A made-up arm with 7 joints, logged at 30 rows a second.
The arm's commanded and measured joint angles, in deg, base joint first. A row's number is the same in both.
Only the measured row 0 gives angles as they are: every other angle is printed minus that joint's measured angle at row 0.
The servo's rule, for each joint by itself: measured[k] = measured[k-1] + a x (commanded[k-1-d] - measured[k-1]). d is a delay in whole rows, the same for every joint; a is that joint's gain. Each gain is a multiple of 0.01, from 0.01 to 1. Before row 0 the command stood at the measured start. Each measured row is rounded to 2 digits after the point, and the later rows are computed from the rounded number. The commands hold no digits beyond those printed.
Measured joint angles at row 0: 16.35 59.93 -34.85 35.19 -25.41 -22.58 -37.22
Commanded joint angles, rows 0 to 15: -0.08 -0.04 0.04 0.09 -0.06 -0.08 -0.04; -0.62 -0.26 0.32 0.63 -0.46 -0.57 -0.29; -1.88 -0.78 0.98 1.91 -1.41 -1.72 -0.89; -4.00 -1.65 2.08 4.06 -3.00 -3.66 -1.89; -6.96 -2.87 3.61 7.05 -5.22 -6.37 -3.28; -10.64 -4.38 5.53 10.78 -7.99 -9.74 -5.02; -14.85 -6.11 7.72 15.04 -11.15 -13.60 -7.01; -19.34 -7.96 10.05 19.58 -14.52 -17.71 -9.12; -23.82 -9.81 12.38 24.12 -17.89 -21.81 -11.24; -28.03 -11.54 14.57 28.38 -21.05 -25.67 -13.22; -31.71 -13.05 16.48 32.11 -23.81 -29.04 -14.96; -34.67 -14.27 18.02 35.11 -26.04 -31.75 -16.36; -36.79 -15.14 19.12 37.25 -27.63 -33.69 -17.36; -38.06 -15.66 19.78 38.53 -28.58 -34.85 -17.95; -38.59 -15.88 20.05 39.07 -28.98 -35.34 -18.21; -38.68 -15.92 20.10 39.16 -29.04 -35.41 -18.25
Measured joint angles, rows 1 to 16: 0.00 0.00 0.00 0.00 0.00 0.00 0.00; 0.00 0.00 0.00 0.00 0.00 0.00 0.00; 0.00 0.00 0.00 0.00 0.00 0.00 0.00; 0.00 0.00 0.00 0.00 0.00 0.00 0.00; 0.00 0.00 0.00 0.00 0.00 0.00 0.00; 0.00 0.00 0.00 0.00 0.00 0.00 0.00; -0.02 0.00 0.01 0.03 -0.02 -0.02 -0.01; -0.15 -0.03 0.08 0.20 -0.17 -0.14 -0.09; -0.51 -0.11 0.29 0.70 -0.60 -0.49 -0.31; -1.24 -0.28 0.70 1.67 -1.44 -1.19 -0.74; -2.44 -0.56 1.37 3.23 -2.76 -2.33 -1.43; -4.16 -0.98 2.33 5.42 -4.59 -3.96 -2.40; -6.40 -1.54 3.57 8.21 -6.89 -6.08 -3.64; -9.12 -2.25 5.06 11.51 -9.56 -8.64 -5.12; -12.21 -3.08 6.74 15.17 -12.48 -11.54 -6.77; -15.53 -4.01 8.54 19.00 -15.48 -14.65 -8.51
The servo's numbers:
d 6
a 0.21 0.11 0.23 0.29 0.35 0.22 0.27

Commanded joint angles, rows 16 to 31: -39.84 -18.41 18.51 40.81 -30.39 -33.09 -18.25; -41.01 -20.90 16.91 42.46 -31.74 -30.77 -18.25; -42.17 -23.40 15.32 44.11 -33.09 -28.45 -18.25; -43.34 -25.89 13.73 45.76 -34.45 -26.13 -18.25; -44.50 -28.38 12.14 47.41 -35.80 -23.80 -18.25; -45.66 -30.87 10.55 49.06 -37.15 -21.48 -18.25; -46.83 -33.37 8.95 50.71 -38.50 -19.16 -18.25; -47.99 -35.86 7.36 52.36 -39.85 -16.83 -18.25; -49.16 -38.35 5.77 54.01 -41.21 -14.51 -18.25; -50.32 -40.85 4.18 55.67 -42.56 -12.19 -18.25; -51.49 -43.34 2.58 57.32 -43.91 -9.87 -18.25; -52.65 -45.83 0.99 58.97 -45.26 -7.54 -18.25; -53.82 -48.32 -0.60 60.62 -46.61 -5.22 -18.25; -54.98 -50.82 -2.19 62.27 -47.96 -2.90 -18.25; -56.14 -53.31 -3.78 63.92 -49.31 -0.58 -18.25; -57.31 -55.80 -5.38 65.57 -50.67 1.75 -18.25
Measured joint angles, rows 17 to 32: -18.93 -5.00 10.37 22.80 -18.40 -17.82 -10.25; -22.24 -6.02 12.13 26.37 -21.07 -20.88 -11.90; -25.30 -7.02 13.74 29.53 -23.37 -23.70 -13.37; -27.98 -7.97 15.13 32.14 -25.19 -26.15 -14.61; -30.21 -8.84 16.26 34.15 -26.52 -28.17 -15.58; -31.99 -9.62 17.14 35.60 -27.40 -29.76 -16.30; -33.64 -10.59 17.46 37.11 -28.45 -30.49 -16.83; -35.19 -11.72 17.33 38.66 -29.60 -30.55 -17.21; -36.66 -13.00 16.87 40.24 -30.82 -30.09 -17.49; -38.06 -14.42 16.15 41.84 -32.09 -29.22 -17.70; -39.41 -15.96 15.23 43.46 -33.39 -28.03 -17.85; -40.72 -17.60 14.15 45.08 -34.71 -26.59 -17.96; -42.00 -19.33 12.95 46.71 -36.04 -24.96 -18.04; -43.26 -21.15 11.66 48.35 -37.37 -23.17 -18.10; -44.50 -23.04 10.31 49.99 -38.71 -21.26 -18.14; -45.72 -25.00 8.90 51.64 -40.06 -19.26 -18.17
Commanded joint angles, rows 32 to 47: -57.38 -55.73 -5.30 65.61 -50.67 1.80 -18.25; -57.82 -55.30 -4.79 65.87 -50.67 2.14 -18.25; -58.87 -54.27 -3.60 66.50 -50.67 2.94 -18.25; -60.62 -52.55 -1.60 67.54 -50.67 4.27 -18.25; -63.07 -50.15 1.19 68.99 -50.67 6.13 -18.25; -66.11 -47.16 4.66 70.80 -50.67 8.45 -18.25; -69.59 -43.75 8.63 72.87 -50.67 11.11 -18.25; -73.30 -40.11 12.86 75.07 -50.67 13.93 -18.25; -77.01 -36.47 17.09 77.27 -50.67 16.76 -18.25; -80.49 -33.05 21.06 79.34 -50.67 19.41 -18.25; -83.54 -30.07 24.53 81.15 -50.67 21.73 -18.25; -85.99 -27.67 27.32 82.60 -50.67 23.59 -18.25; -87.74 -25.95 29.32 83.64 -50.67 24.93 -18.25; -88.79 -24.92 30.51 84.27 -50.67 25.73 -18.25; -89.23 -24.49 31.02 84.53 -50.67 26.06 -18.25; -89.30 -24.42 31.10 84.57 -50.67 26.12 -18.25
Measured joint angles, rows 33 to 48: -46.93 -27.02 7.45 53.29 -41.41 -17.19 -18.19; -48.13 -29.09 5.96 54.94 -42.76 -15.07 -18.21; -49.32 -31.21 4.45 56.59 -44.11 -12.90 -18.22; -50.51 -33.37 2.92 58.24 -45.46 -10.70 -18.23; -51.69 -35.56 1.38 59.89 -46.81 -8.47 -18.24; -52.87 -37.79 -0.17 61.54 -48.16 -6.22 -18.24; -53.82 -39.76 -1.35 62.72 -49.04 -4.46 -18.24; -54.66 -41.47 -2.14 63.63 -49.61 -3.01 -18.24; -55.54 -42.88 -2.48 64.46 -49.98 -1.70 -18.24; -56.61 -43.94 -2.28 65.35 -50.22 -0.39 -18.24; -57.97 -44.62 -1.48 66.41 -50.38 1.04 -18.24; -59.68 -44.90 -0.07 67.68 -50.48 2.67 -18.24; -61.76 -44.77 1.93 69.19 -50.55 4.53 -18.24; -64.18 -44.26 4.44 70.90 -50.59 6.60 -18.24; -66.87 -43.40 7.35 72.75 -50.62 8.84 -18.24; -69.73 -42.26 10.50 74.66 -50.64 11.17 -18.24
